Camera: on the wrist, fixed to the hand. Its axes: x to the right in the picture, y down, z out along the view.
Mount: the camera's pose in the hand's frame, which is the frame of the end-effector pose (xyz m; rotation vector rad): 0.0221 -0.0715 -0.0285 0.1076 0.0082 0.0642
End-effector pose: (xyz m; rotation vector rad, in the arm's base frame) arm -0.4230 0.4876 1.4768 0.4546 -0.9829 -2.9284
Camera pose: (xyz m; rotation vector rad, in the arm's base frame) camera -0.4309 0.5257 1.4068 0.4294 -1.1361 -2.8252
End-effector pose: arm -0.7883 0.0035 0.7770 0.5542 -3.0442 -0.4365
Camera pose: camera -0.7826 -0.0761 0.7840 0.4590 -3.0814 -0.2690
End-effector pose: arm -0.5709 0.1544 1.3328 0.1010 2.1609 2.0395
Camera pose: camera -0.5927 0.1255 1.2614 0.1781 2.3007 1.9590
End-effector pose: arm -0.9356 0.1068 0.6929 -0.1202 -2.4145 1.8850
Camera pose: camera -0.9556 0.1194 0.7694 -0.2007 -2.3248 2.0324
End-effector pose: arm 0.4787 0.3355 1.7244 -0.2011 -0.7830 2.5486
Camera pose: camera 0.4946 0.4122 1.7409 -0.2047 -0.6439 2.6401
